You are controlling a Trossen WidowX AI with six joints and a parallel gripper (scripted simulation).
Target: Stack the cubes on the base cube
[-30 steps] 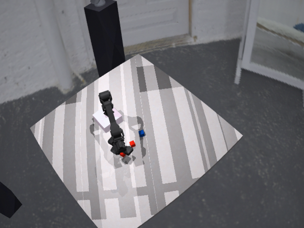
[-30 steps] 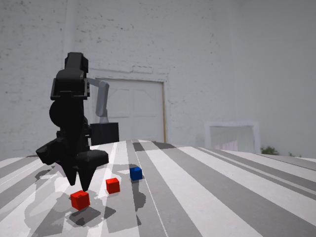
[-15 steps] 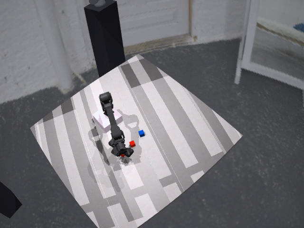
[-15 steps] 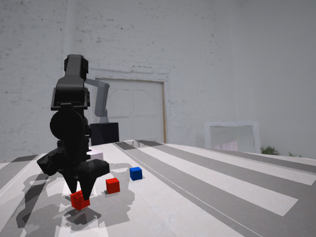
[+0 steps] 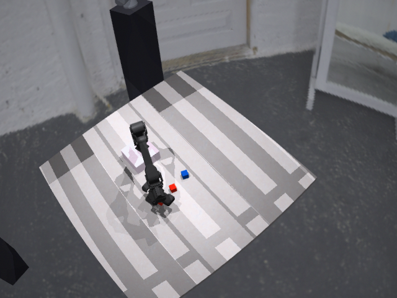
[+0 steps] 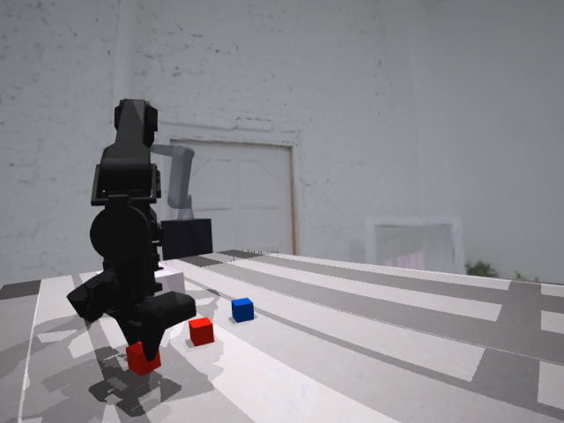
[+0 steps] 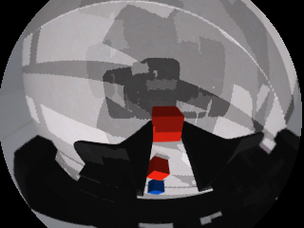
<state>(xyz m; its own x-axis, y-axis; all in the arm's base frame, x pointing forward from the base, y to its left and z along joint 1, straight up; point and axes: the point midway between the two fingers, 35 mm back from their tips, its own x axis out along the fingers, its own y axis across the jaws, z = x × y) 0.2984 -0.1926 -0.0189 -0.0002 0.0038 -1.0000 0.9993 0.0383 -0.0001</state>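
Now: gripper tip 22 cm to the right of the blue base cube.
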